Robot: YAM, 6 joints.
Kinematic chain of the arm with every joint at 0, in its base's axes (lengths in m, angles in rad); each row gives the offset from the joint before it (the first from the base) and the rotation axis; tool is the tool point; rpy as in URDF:
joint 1: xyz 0 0 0.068 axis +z
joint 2: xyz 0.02 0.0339 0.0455 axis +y
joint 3: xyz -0.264 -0.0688 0 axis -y
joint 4: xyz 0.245 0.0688 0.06 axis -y
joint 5: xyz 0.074 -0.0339 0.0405 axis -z
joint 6: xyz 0.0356 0 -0.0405 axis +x
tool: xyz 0 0 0 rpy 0 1.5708 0
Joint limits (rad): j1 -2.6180..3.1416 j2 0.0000..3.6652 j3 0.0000..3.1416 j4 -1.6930..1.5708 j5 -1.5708..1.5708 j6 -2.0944..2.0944
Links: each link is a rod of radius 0.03 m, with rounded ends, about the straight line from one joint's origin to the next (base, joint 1, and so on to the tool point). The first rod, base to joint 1, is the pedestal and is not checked.
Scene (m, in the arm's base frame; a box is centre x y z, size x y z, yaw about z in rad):
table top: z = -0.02
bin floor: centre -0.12 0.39 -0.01 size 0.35 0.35 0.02 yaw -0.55
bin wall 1: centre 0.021 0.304 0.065 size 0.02 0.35 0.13 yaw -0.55
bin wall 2: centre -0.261 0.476 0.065 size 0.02 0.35 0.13 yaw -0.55
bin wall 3: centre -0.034 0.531 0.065 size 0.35 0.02 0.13 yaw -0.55
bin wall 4: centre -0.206 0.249 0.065 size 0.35 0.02 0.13 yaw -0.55
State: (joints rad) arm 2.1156 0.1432 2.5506 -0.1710 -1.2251 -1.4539
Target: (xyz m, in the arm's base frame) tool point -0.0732 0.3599 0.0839
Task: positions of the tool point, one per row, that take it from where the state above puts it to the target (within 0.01 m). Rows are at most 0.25 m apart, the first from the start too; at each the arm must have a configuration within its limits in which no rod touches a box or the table.
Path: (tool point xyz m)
1: 0.1453 -0.3479 0.5169
2: 0.0436 -0.1769 0.6175
3: -0.0418 0.0188 0.6265
4: -0.0951 0.1988 0.5494
5: -0.1124 0.3274 0.4095
6: -0.1005 0.3822 0.2416
7: -0.0732 0.3599 0.0839

